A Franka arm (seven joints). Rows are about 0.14 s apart.
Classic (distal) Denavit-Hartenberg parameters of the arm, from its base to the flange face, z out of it. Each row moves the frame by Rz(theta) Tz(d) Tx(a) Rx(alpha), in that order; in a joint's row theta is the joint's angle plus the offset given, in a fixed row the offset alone. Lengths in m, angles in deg.
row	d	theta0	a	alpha
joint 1	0.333	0	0	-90
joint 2	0	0	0	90
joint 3	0.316	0	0.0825	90
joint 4	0	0	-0.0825	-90
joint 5	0.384	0	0	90
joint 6	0	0	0.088	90
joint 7	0.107	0	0	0
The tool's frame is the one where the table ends.
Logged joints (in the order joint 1, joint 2, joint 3, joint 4, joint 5, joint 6, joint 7), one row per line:
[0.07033 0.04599 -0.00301 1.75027 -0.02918 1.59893 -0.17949]
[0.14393 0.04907 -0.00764 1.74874 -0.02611 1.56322 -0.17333]
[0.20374 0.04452 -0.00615 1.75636 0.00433 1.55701 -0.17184]
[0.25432 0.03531 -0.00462 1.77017 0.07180 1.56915 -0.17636]
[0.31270 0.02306 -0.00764 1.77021 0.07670 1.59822 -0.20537]
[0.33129 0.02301 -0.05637 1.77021 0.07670 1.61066 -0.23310]
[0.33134 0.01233 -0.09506 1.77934 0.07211 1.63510 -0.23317]
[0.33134 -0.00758 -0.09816 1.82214 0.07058 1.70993 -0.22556]
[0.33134 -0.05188 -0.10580 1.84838 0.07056 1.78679 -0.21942]
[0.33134 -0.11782 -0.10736 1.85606 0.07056 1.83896 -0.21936]
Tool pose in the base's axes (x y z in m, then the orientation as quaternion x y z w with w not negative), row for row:
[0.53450 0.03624 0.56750 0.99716 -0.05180 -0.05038 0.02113]
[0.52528 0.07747 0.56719 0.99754 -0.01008 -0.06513 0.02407]
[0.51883 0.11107 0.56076 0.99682 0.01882 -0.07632 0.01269]
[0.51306 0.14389 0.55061 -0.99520 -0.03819 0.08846 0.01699]
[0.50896 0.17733 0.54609 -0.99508 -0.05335 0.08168 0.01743]
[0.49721 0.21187 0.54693 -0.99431 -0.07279 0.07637 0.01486]
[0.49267 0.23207 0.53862 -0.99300 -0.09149 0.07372 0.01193]
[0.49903 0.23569 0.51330 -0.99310 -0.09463 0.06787 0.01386]
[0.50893 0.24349 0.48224 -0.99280 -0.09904 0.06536 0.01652]
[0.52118 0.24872 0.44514 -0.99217 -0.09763 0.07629 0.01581]
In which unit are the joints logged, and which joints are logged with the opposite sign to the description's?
The joints are logged in radians. Opposite sign: joint 2, joint 3, joint 4, joint 7.
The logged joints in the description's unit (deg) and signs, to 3 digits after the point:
[4.030 -2.635 0.172 -100.283 -1.672 91.612 10.284]
[8.247 -2.812 0.438 -100.195 -1.496 89.566 9.931]
[11.673 -2.551 0.352 -100.632 0.248 89.210 9.846]
[14.571 -2.023 0.265 -101.423 4.114 89.906 10.105]
[17.916 -1.321 0.438 -101.426 4.395 91.571 11.767]
[18.982 -1.318 3.230 -101.426 4.395 92.284 13.356]
[18.984 -0.706 5.447 -101.949 4.132 93.684 13.360]
[18.984 0.434 5.624 -104.401 4.044 97.972 12.924]
[18.984 2.973 6.062 -105.904 4.043 102.376 12.572]
[18.984 6.751 6.151 -106.344 4.043 105.365 12.568]

